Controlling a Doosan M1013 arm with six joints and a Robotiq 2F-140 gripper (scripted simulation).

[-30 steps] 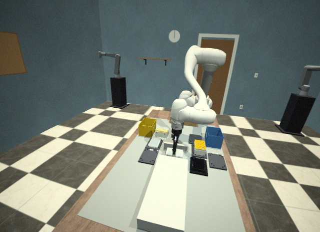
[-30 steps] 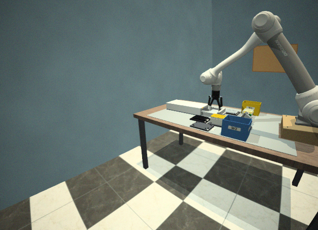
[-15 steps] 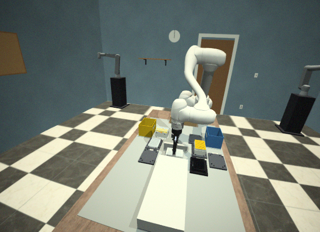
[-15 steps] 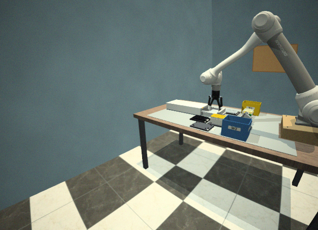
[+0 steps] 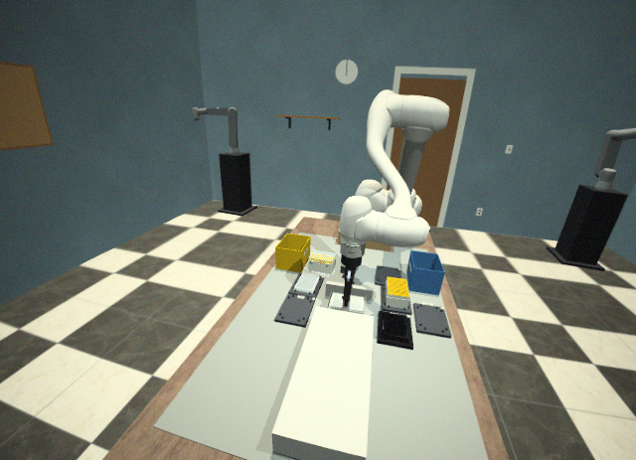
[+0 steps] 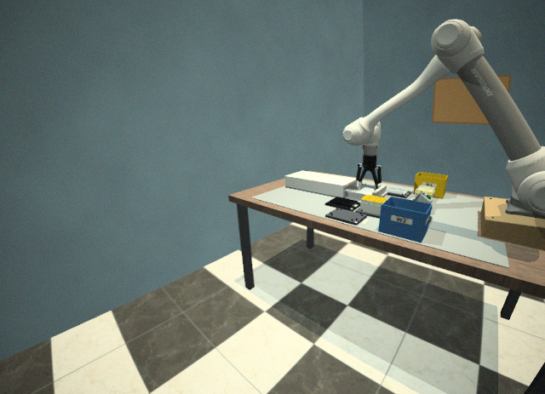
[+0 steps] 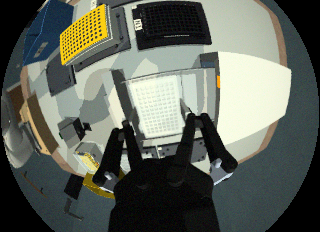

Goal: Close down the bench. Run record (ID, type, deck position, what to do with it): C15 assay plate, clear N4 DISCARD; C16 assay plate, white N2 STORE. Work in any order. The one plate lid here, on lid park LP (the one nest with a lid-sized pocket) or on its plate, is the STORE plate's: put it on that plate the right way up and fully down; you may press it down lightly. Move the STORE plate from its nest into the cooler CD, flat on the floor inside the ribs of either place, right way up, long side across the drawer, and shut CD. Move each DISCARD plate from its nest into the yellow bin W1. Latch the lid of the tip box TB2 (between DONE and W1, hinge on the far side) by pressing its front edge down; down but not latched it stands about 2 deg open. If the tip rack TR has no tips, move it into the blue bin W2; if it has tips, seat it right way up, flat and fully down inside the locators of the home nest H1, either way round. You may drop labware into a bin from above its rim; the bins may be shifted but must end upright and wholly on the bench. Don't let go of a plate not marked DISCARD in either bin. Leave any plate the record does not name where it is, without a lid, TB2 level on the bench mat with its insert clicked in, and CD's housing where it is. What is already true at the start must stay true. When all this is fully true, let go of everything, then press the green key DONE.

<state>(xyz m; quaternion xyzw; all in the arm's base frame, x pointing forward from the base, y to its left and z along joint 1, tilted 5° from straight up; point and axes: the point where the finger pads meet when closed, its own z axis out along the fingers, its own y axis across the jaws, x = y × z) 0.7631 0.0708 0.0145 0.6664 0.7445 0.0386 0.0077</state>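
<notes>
The cooler drawer lies 3 cm below my hand and 3 cm ahead of it. The rest, counted from my hand: clear plate lid 1 cm below; then black plate 19 cm to the left, 4 cm below, 4 cm ahead; then white plate 2 cm below.
</notes>
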